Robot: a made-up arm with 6 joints.
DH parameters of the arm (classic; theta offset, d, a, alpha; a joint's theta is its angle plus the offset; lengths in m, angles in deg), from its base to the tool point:
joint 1: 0 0.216 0 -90
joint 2: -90 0 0.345 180
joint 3: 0 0 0 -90
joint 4: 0 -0.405 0 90
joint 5: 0 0.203 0 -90
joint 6: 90 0 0 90
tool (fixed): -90 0 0 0
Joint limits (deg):
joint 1: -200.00..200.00
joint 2: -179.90..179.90
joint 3: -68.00..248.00
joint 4: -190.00..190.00
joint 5: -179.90..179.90
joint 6: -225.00..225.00
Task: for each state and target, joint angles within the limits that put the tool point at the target. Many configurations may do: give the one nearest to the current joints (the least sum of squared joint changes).
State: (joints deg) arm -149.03 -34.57 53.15 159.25 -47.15 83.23
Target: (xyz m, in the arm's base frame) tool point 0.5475 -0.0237 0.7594
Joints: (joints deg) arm -162.37 -52.89 62.06 158.11 -47.15 83.23
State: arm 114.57 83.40 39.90 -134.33 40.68 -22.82
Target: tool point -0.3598 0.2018 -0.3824
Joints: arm 128.96 121.74 62.14 -138.86 40.68 -22.82
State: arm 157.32 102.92 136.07 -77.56 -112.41 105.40
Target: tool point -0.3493 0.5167 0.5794
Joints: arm 132.20 87.92 164.36 -64.21 -112.41 105.40
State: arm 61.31 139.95 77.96 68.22 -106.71 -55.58
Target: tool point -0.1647 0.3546 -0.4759
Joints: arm 112.27 156.39 73.74 95.10 -106.71 -55.58
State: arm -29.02 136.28 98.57 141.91 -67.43 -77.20
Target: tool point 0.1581 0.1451 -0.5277
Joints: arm -21.17 165.24 67.16 161.40 -67.43 -77.20
